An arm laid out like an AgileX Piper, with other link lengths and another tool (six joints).
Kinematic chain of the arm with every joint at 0, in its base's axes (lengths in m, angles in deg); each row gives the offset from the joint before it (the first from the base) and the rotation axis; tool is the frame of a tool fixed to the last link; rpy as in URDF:
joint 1: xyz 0 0 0.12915 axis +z
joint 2: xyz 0 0 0 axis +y
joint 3: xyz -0.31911 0 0.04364 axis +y
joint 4: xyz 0.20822 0 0.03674 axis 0.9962 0 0.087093
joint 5: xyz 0 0 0 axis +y
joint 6: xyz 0.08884 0 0.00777 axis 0.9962 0 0.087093
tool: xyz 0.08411 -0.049 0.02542 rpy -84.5 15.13 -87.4
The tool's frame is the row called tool.
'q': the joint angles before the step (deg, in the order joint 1, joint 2, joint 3, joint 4, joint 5, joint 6). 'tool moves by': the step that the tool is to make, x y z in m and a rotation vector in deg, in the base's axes. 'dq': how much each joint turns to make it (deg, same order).
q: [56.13, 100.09, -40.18, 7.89, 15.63, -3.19]
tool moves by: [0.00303, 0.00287, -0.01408, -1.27, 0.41, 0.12]
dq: [-0.01, 3.09, -0.05, -0.30, -1.77, -0.01]
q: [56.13, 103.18, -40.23, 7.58, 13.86, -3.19]
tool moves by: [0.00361, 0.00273, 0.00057, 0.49, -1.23, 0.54]
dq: [-0.01, 0.33, 0.00, -1.62, -1.45, 0.78]
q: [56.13, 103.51, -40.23, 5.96, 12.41, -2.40]
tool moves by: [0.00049, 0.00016, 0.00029, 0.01, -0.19, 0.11]
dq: [-0.01, 0.00, 0.00, -0.44, -0.11, 0.27]
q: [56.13, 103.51, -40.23, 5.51, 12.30, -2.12]
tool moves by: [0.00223, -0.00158, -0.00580, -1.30, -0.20, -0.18]
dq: [0.00, 1.25, 0.00, -4.20, -0.33, 3.98]
